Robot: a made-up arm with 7 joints. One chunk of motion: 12 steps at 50 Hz.
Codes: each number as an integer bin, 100 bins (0 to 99) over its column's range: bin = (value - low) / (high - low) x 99, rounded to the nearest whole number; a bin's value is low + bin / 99 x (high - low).
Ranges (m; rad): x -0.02..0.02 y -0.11..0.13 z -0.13..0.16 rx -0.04..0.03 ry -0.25..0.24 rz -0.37..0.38
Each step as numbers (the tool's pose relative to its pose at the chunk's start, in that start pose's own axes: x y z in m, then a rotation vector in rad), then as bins.
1 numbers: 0.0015 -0.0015 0.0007 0.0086 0.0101 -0.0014
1 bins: 53 45 45 69 53 49
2 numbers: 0.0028 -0.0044 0.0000 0.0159 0.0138 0.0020
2 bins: 56 44 44 79 53 49
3 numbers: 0.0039 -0.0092 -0.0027 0.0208 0.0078 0.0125
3 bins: 59 42 43 86 52 50
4 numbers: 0.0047 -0.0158 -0.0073 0.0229 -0.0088 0.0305
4 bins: 61 39 42 89 49 53
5 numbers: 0.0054 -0.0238 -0.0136 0.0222 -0.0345 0.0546
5 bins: 63 36 40 88 44 56
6 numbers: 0.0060 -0.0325 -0.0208 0.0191 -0.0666 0.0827
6 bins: 64 32 37 84 37 60
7 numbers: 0.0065 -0.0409 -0.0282 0.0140 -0.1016 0.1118
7 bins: 66 29 35 76 30 64
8 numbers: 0.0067 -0.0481 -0.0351 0.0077 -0.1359 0.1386
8 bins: 66 26 32 67 23 67
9 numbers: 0.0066 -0.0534 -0.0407 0.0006 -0.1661 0.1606
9 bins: 66 23 30 57 17 70
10 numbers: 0.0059 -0.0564 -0.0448 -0.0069 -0.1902 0.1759
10 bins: 64 22 29 47 12 72
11 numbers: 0.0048 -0.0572 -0.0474 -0.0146 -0.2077 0.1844
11 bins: 61 22 28 36 9 73
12 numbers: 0.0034 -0.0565 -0.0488 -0.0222 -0.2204 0.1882
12 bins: 58 22 28 25 6 74
